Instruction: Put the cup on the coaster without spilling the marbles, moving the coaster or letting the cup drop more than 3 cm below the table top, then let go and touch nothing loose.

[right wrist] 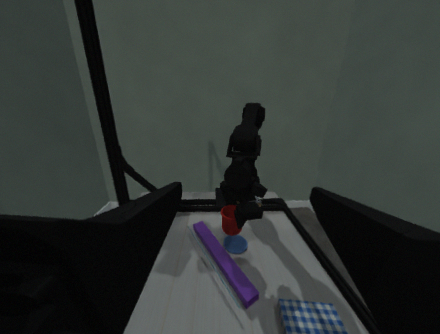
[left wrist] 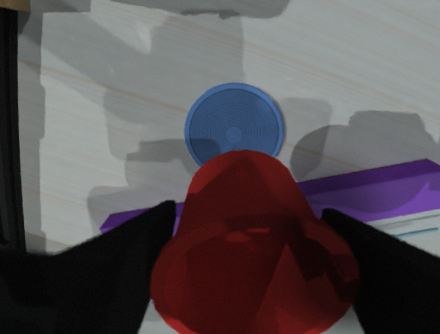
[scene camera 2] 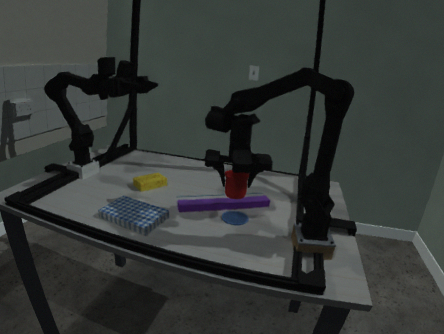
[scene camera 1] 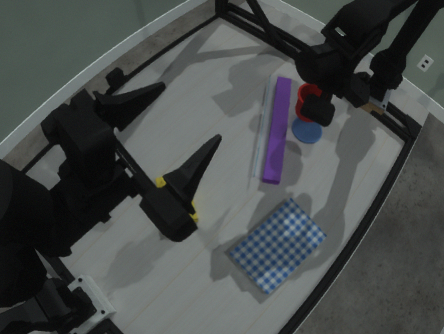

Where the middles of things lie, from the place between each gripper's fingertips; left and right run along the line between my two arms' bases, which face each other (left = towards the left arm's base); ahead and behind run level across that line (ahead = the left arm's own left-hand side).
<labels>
The red cup (left wrist: 248,246) is 320 mm to the left of my right hand, 270 mm below it and 20 mm behind it. From my right hand the other things lie so: blue coaster (left wrist: 233,116) 370 mm below, 330 mm to the left, 10 mm behind; then purple bar (scene camera 2: 251,200) 360 mm below, 260 mm to the left, 70 mm behind.
Now: the blue coaster 100 mm below my left hand, 10 mm to the left of it and 10 mm ahead of it. Round my left hand: red cup 10 mm behind; purple bar 90 mm below, 60 mm to the right, 50 mm behind.
</labels>
